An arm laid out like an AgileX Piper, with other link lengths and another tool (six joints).
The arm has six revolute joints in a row. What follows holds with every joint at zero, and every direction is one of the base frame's. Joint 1 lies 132.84 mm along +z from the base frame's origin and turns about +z. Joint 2 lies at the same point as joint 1 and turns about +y. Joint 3 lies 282.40 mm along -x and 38.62 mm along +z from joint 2 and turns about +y. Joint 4 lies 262.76 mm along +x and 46.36 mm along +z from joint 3 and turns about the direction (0.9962, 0, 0.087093). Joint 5 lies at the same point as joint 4 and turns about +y. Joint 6 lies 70.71 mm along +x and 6.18 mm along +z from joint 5 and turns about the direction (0.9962, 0, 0.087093). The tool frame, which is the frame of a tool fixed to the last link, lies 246.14 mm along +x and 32.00 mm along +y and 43.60 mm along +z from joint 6; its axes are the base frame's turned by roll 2.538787, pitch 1.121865 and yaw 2.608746 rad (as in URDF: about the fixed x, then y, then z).
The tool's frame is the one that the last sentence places.
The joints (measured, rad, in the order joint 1, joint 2, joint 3, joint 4, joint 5, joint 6), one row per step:
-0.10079 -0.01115 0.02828 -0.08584 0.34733 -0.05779
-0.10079 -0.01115 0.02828 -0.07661 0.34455 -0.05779
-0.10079 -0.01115 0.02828 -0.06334 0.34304 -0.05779
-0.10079 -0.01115 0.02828 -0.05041 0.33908 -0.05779
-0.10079 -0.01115 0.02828 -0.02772 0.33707 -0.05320
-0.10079 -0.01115 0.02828 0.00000 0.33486 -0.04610
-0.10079 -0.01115 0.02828 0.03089 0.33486 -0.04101
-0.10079 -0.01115 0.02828 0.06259 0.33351 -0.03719
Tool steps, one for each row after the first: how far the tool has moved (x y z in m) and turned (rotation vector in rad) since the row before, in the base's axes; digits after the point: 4 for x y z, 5 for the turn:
0.0003 0.0009 0.0011 0.00887 -0.00368 0.00087
0.0002 0.0012 0.0008 0.01301 -0.00283 0.00103
0.0004 0.0012 0.0016 0.01242 -0.00523 0.00113
0.0003 0.0019 0.0015 0.02671 -0.00478 0.00045
0.0004 0.0022 0.0018 0.03410 -0.00570 0.00011
0.0002 0.0025 0.0012 0.03555 -0.00357 0.00083
0.0003 0.0025 0.0017 0.03501 -0.00484 0.00116

